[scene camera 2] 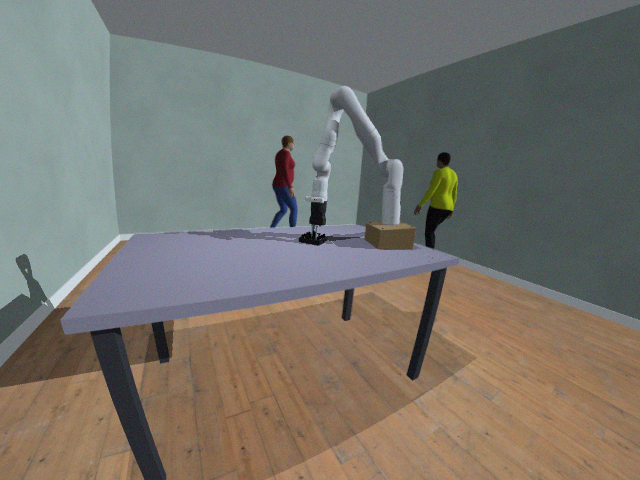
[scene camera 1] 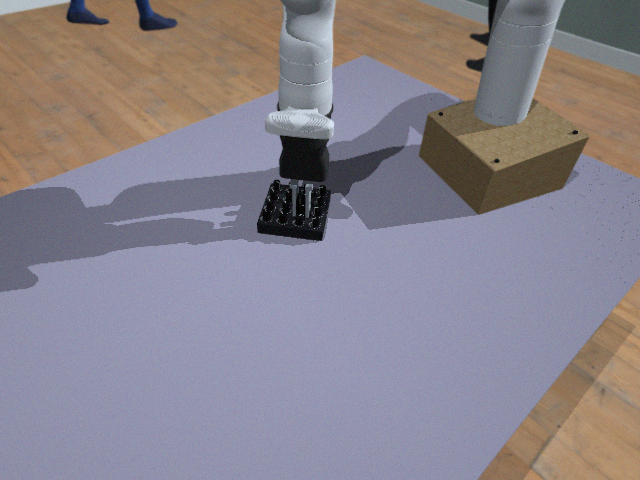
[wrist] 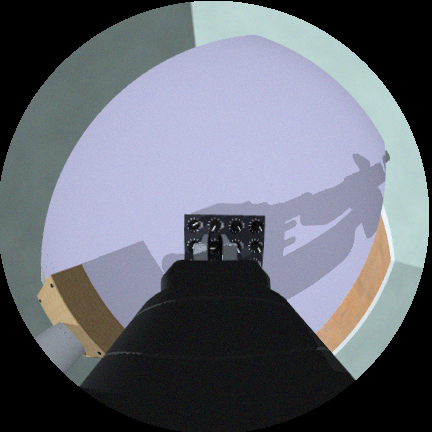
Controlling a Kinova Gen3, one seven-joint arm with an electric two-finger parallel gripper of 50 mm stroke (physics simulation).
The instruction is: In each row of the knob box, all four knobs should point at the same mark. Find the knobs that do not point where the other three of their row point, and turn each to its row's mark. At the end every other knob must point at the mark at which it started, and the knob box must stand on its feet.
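Pixels of known places: gripper, fingertip midpoint: point(scene camera 2: 314, 237) point(scene camera 1: 301, 213) point(wrist: 214, 242); arm's base, link origin: point(scene camera 2: 390, 223) point(scene camera 1: 500, 111) point(wrist: 70, 337).
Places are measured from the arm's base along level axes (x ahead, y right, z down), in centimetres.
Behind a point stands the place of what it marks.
Note:
The black knob box point(scene camera 1: 289, 233) {y 14.8, x 41.8, z 9.7 cm} point(scene camera 2: 312, 242) {y 13.1, x 40.8, z 9.6 cm} point(wrist: 245, 237) {y 18.6, x 40.6, z 8.4 cm} stands flat on the table, with knobs in a grid. My gripper point(scene camera 1: 301, 213) {y 15.4, x 38.0, z 8.2 cm} point(wrist: 214, 242) {y 15.4, x 38.0, z 8.2 cm} points straight down over it and is shut on a knob point(wrist: 214, 247) {y 15.6, x 37.7, z 6.8 cm}, second from the left in the second line from the top in the wrist view. The held knob's pale line looks about level there. In the top line of that view, the left knob point(wrist: 194, 225) {y 12.2, x 38.7, z 6.8 cm} points along a different slant from the knob beside it point(wrist: 215, 226) {y 14.4, x 39.9, z 6.8 cm}. The fingers cover parts of neighbouring knobs, and the gripper body hides the box's nearer part.
Other knobs stand close around both fingers. The arm's wooden base block point(scene camera 1: 516, 149) {y -7.1, x 9.1, z 0.5 cm} point(scene camera 2: 390, 236) {y -9.1, x 11.2, z 4.1 cm} point(wrist: 85, 300) {y 0.2, x 12.6, z 6.4 cm} stands on the purple table point(scene camera 1: 310, 335) {y 0.1, x 54.2, z 10.6 cm} point(scene camera 2: 232, 279) {y -9.5, x 86.2, z 10.6 cm} point(wrist: 200, 125) {y 3.7, x 52.7, z 10.6 cm}, to the right in the scene views. Two people point(scene camera 2: 284, 170) point(scene camera 2: 442, 188) are beyond the table. The arm's shadow falls across the box.

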